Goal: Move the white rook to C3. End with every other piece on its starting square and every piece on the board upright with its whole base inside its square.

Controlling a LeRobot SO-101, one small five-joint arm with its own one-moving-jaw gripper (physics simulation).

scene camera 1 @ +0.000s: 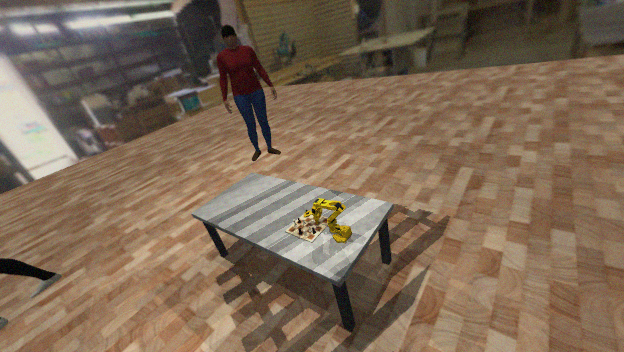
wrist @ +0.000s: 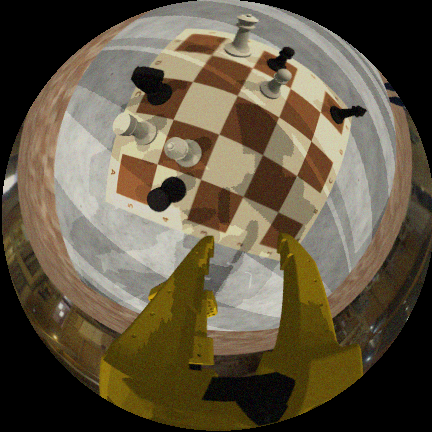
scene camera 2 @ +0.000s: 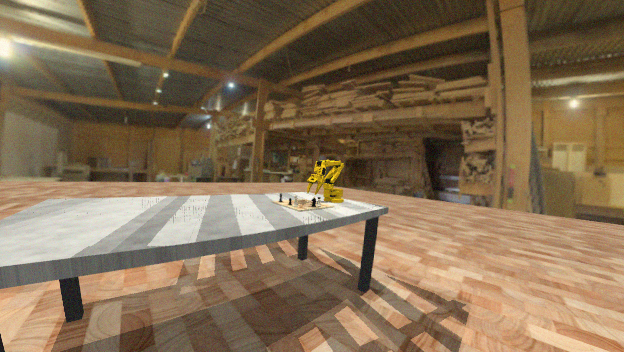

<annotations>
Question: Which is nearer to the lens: the black piece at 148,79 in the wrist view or the tall white piece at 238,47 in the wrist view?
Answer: The black piece.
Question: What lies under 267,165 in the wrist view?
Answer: A chessboard.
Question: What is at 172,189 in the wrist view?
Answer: A black piece.
</annotations>
